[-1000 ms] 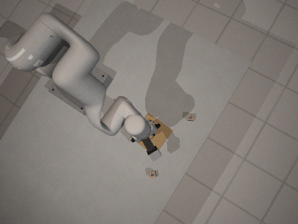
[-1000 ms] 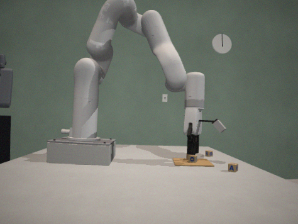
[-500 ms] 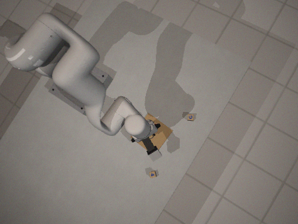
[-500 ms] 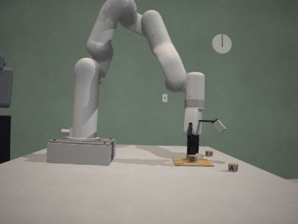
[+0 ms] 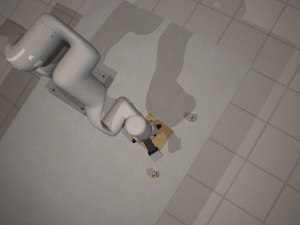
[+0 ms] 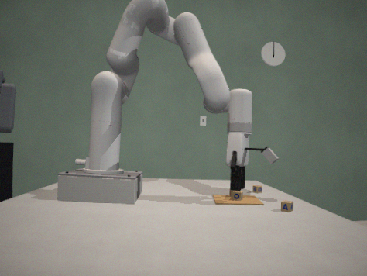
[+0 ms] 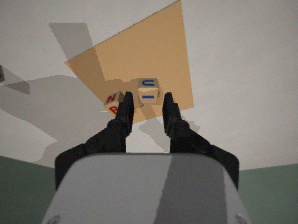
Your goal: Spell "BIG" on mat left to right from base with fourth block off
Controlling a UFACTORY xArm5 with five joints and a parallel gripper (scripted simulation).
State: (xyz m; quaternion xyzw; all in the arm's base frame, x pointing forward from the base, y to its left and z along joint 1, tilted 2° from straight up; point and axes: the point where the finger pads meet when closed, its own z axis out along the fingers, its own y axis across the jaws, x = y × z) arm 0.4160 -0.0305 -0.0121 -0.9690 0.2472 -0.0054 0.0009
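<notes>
The mat lies 50 mm below my hand and 10 mm to the left of it.
</notes>
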